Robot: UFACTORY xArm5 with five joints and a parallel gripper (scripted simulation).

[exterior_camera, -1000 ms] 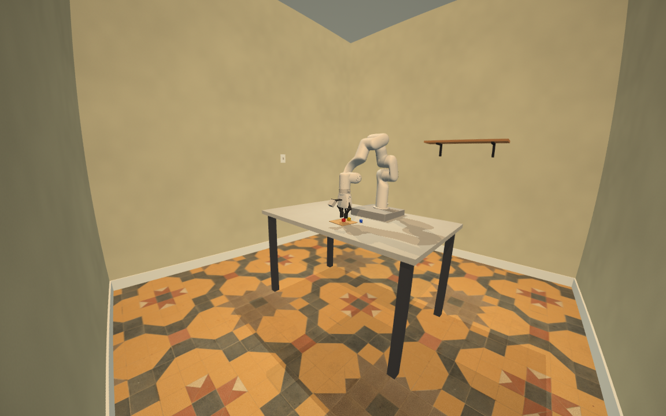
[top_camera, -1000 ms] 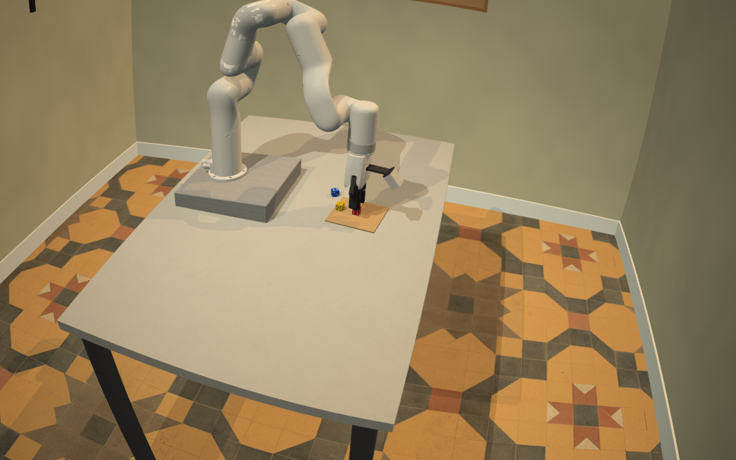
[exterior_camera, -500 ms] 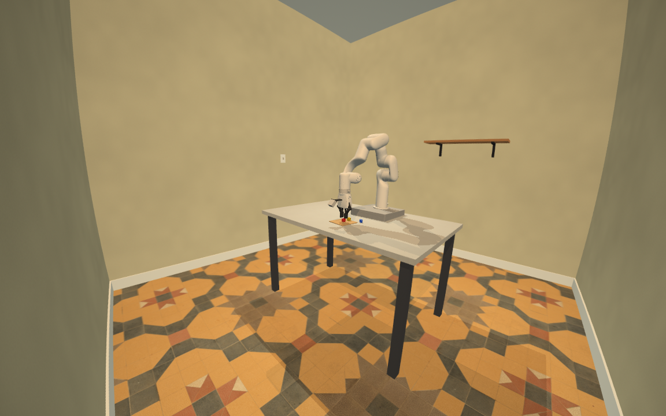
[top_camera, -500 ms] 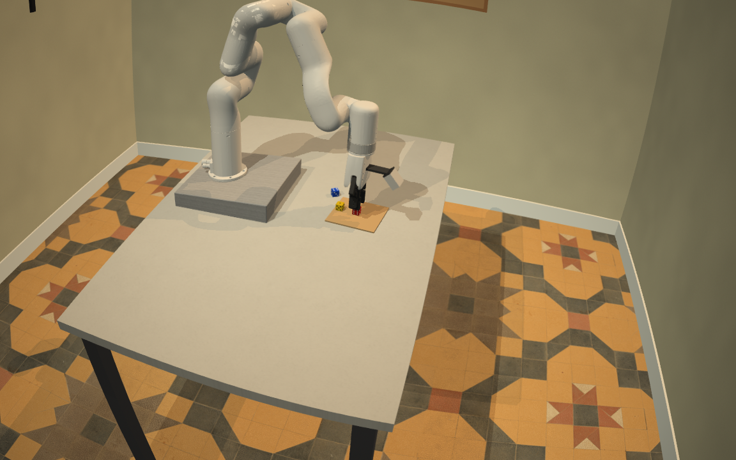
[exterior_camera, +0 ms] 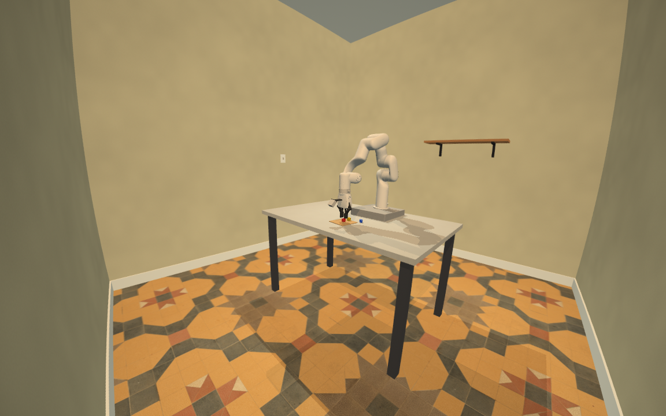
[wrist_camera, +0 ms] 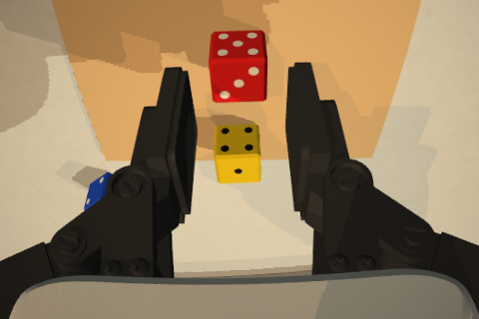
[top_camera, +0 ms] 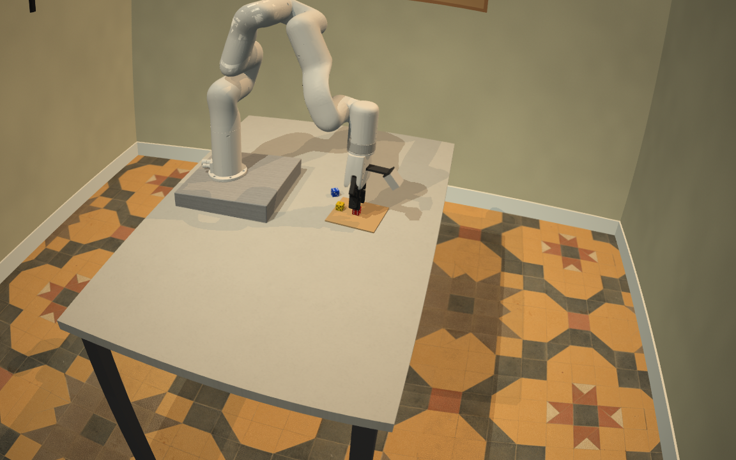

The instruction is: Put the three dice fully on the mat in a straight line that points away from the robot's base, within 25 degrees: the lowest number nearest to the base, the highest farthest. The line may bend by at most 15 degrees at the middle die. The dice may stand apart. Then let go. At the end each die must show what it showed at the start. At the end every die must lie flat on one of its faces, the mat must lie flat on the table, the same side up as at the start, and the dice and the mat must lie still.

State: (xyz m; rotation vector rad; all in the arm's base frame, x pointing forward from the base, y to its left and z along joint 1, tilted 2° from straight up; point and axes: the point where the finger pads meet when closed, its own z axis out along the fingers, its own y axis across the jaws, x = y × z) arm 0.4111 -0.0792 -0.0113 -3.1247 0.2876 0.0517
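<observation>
Now: the red die 4 cm below my hand. Also, from my hand: blue die: 9 cm to the left, 7 cm behind, 4 cm below; yellow die: 5 cm behind, 4 cm below, 1 cm to the left; mat: 5 cm below.
</observation>
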